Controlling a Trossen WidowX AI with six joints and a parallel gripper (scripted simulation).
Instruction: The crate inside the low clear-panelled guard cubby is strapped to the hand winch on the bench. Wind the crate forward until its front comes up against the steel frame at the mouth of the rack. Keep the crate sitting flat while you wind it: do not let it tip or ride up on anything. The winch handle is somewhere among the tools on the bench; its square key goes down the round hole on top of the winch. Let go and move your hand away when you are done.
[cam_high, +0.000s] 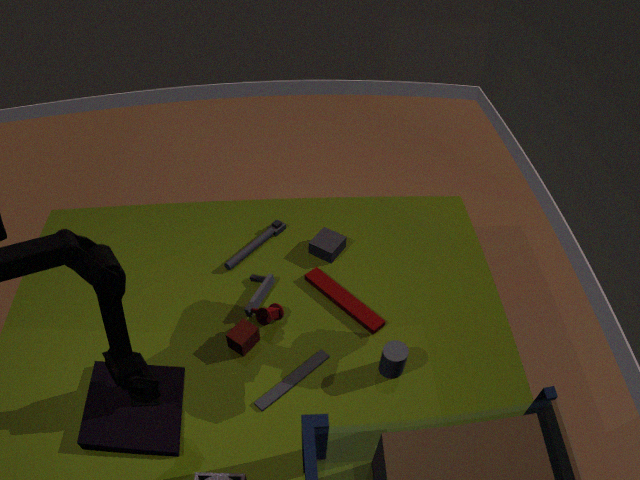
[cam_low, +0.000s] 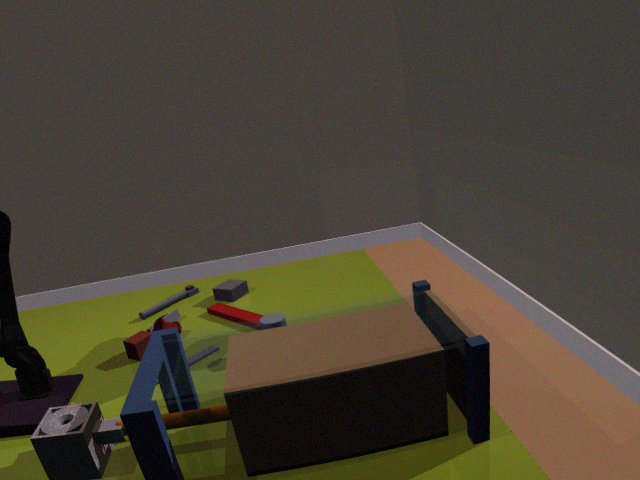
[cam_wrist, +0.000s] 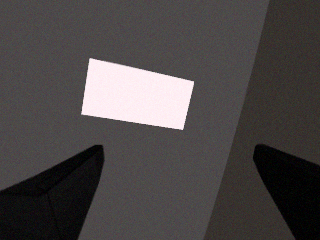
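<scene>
The winch handle lies 73 cm below my gripper tip, 43 cm ahead of it and 34 cm to the left of it. Round my gripper tip: flat grey strip (74 cm below, 47 cm ahead, 12 cm to the left); then blue steel frame (64 cm below, 45 cm ahead, 18 cm to the right); then grey winch (71 cm below, 27 cm ahead, 16 cm to the right).
</scene>
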